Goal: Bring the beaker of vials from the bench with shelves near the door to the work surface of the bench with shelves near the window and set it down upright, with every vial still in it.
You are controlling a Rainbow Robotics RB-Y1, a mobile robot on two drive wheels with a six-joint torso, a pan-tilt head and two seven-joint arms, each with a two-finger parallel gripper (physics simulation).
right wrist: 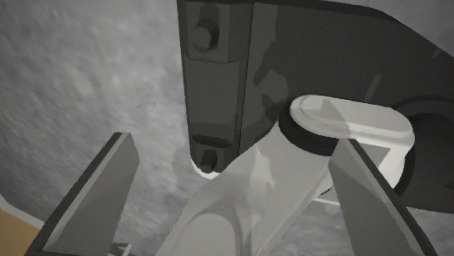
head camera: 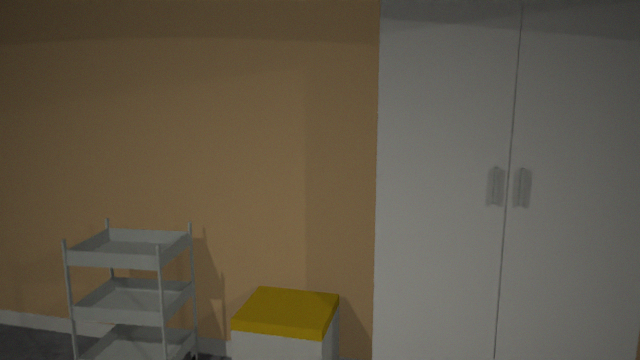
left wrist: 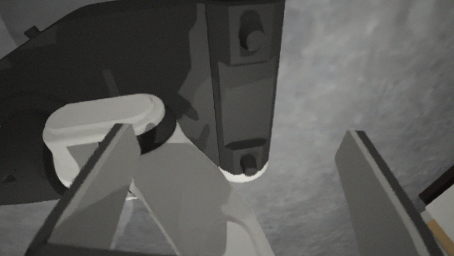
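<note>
The beaker of vials and the two benches with shelves do not show in the head view or in either wrist view. My left gripper (left wrist: 237, 140) is open, its two grey fingers wide apart with no object between them. My right gripper (right wrist: 234, 149) is open in the same way and holds no object. Both hang beside my own dark base, above the grey floor.
A grey three-tier cart (head camera: 114, 259) stands at the lower left of the head view, against the orange wall (head camera: 210, 125). A white bin with a yellow lid (head camera: 287, 311) stands right of it. A tall two-door cabinet (head camera: 440, 150) fills the right side.
</note>
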